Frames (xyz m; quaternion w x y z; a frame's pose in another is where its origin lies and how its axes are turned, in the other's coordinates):
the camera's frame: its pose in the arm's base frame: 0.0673 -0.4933 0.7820 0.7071 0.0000 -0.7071 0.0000
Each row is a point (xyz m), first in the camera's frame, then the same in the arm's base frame.
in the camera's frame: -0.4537 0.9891 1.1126
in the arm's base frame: -1.0453 0.4958 0.3283
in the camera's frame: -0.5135 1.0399 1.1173
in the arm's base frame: -1.0500 0.5466 0.2685
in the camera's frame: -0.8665 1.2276 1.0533
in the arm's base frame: -0.9860 0.7343 -0.0845
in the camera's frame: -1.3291 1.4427 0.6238
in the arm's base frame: -0.5565 0.9494 -0.5471
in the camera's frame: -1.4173 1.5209 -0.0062
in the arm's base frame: 0.0735 1.0276 -0.6353
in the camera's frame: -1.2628 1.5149 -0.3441
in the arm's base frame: 0.4114 1.0216 -0.4808
